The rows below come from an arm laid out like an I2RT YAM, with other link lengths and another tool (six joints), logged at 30 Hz.
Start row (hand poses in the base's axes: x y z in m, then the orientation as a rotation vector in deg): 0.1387 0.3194 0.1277 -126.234 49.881 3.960
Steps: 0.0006 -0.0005 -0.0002 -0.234 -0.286 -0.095; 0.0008 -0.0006 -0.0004 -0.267 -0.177 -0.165; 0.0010 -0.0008 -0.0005 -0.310 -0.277 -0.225; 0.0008 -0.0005 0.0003 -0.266 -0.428 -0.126; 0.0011 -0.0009 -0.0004 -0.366 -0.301 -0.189; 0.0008 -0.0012 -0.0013 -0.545 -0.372 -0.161; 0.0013 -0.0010 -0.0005 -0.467 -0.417 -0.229; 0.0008 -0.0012 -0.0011 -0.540 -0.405 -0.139; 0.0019 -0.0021 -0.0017 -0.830 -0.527 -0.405; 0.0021 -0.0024 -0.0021 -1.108 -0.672 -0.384; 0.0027 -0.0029 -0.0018 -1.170 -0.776 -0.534; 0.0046 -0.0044 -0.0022 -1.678 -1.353 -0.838; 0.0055 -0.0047 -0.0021 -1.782 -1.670 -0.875; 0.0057 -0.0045 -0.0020 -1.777 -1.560 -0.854
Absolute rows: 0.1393 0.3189 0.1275 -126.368 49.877 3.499; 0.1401 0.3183 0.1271 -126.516 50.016 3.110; 0.1411 0.3175 0.1266 -126.661 50.175 2.563; 0.1419 0.3170 0.1269 -126.784 50.132 1.914; 0.1430 0.3161 0.1265 -126.990 50.247 1.332; 0.1438 0.3149 0.1252 -127.361 50.326 0.605; 0.1451 0.3139 0.1247 -127.619 50.440 -0.172; 0.1459 0.3127 0.1236 -127.984 50.472 -0.927; 0.1478 0.3106 0.1219 -128.474 50.785 -2.075; 0.1499 0.3082 0.1198 -129.193 51.040 -3.507; 0.1526 0.3053 0.1180 -129.870 51.415 -5.162; 0.1572 0.3009 0.1158 -130.726 51.901 -7.856; 0.1627 0.2962 0.1137 -131.538 52.264 -10.997; 0.1684 0.2917 0.1117 -132.340 52.639 -14.025
